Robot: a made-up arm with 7 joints. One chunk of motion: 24 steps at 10 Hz.
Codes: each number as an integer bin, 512 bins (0 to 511) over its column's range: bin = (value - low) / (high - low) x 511, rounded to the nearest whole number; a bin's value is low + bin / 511 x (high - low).
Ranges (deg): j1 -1.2..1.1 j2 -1.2..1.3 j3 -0.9..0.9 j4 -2.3..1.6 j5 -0.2..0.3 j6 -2..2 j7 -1.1..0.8
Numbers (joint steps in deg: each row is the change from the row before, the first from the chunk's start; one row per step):
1: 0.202 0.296 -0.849 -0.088 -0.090 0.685 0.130
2: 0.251 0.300 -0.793 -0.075 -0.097 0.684 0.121
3: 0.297 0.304 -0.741 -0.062 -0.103 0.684 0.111
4: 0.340 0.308 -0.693 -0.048 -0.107 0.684 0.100
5: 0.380 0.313 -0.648 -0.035 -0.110 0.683 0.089
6: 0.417 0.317 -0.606 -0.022 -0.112 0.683 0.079
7: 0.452 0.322 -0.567 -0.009 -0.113 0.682 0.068
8: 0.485 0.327 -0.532 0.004 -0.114 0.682 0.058
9: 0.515 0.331 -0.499 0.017 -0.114 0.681 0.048
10: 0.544 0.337 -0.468 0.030 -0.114 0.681 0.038
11: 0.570 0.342 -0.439 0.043 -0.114 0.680 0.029
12: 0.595 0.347 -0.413 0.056 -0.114 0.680 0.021
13: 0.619 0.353 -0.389 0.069 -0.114 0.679 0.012
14: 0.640 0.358 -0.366 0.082 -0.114 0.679 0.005
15: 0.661 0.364 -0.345 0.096 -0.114 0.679 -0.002
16: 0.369 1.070 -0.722 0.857 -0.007 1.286 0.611
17: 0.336 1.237 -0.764 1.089 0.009 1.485 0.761
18: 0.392 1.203 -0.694 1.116 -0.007 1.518 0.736
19: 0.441 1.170 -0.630 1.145 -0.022 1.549 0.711
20: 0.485 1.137 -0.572 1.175 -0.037 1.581 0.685
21: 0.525 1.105 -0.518 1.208 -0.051 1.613 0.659
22: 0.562 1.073 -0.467 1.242 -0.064 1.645 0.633
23: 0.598 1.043 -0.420 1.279 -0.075 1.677 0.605
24: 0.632 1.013 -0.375 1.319 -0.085 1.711 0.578
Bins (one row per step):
1: 311 306 14 290 112 343 331
2: 322 307 30 292 105 343 328
3: 333 307 45 293 99 343 326
4: 342 308 59 295 95 343 323
5: 351 309 72 297 92 343 320
6: 359 310 83 298 90 343 317
7: 367 311 95 300 89 343 314
8: 374 312 104 302 88 343 311
9: 381 313 114 304 88 342 309
10: 387 314 123 305 88 342 306
11: 393 315 131 307 88 342 304
12: 399 316 138 309 88 342 301
13: 404 317 145 310 88 342 299
14: 409 318 152 312 88 342 297
15: 413 320 158 314 88 342 295
16: 349 464 51 414 197 420 460
17: 341 498 39 444 214 445 501
18: 354 491 58 448 197 449 494
19: 365 484 77 451 182 453 487
20: 374 478 93 455 167 457 480
21: 383 471 108 460 152 462 473
22: 391 465 123 464 139 466 466
23: 399 458 136 469 128 470 459
24: 407 452 149 474 118 474 451

